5 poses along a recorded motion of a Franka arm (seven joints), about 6.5 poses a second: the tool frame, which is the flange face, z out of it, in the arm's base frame.
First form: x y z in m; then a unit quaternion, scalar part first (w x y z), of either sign.
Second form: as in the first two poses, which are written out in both.
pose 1, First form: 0.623, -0.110, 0.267, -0.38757, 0.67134, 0.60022, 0.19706
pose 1, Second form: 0.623, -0.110, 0.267, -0.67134, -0.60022, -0.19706, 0.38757
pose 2, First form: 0.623, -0.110, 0.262, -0.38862, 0.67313, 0.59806, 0.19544
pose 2, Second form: 0.623, -0.110, 0.262, -0.67313, -0.59806, -0.19544, 0.38862
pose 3, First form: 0.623, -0.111, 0.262, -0.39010, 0.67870, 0.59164, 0.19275
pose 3, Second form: 0.623, -0.111, 0.262, -0.67870, -0.59164, -0.19275, 0.39010
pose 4, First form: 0.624, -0.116, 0.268, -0.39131, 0.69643, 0.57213, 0.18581
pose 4, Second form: 0.624, -0.116, 0.268, -0.69643, -0.57213, -0.18581, 0.39131
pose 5, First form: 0.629, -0.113, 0.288, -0.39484, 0.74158, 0.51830, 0.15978
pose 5, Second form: 0.629, -0.113, 0.288, -0.74158, -0.51830, -0.15978, 0.39484
